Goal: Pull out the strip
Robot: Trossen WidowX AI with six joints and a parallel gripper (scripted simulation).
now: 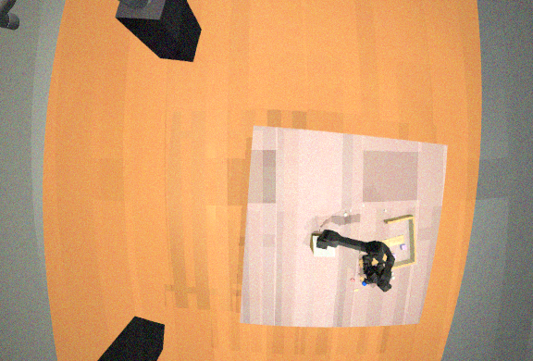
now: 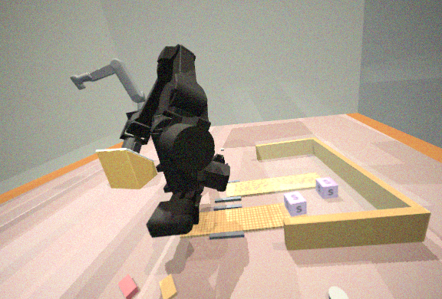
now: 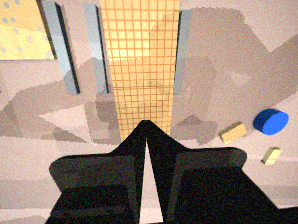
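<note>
My gripper tip is now 13 cm to the left of the pink chip and 4 cm past it. From my gripper tip the other things lie so: blue disc: 14 cm to the right, 5 cm ahead.
</note>
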